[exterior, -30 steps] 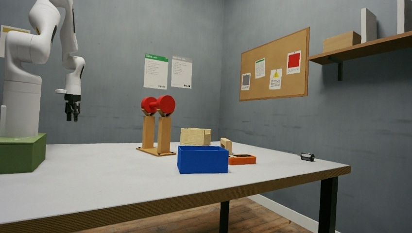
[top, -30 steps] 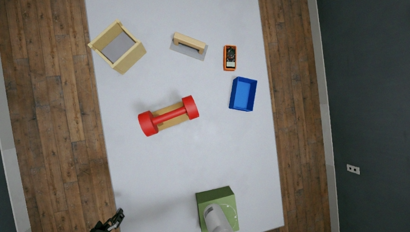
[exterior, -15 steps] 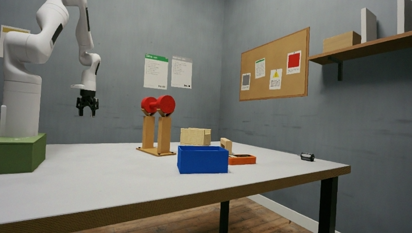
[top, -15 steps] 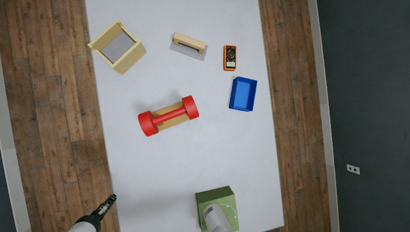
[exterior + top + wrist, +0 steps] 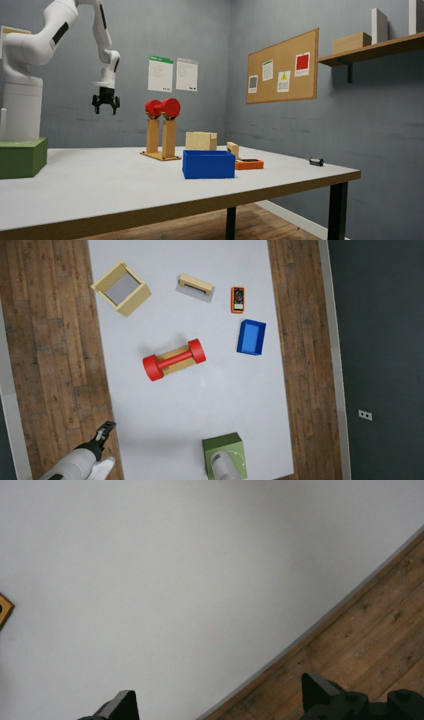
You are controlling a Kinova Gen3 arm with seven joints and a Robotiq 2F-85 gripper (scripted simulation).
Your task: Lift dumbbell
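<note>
My hand is 180 mm short of the red dumbbell, 310 mm to the left of it and 40 mm below it. Also, from my hand: wooden box: 540 mm ahead, 180 mm to the right, 150 mm below; orange multimeter: 370 mm ahead, 690 mm to the right, 180 mm below; cradle: 180 mm ahead, 310 mm to the right, 100 mm below.
</note>
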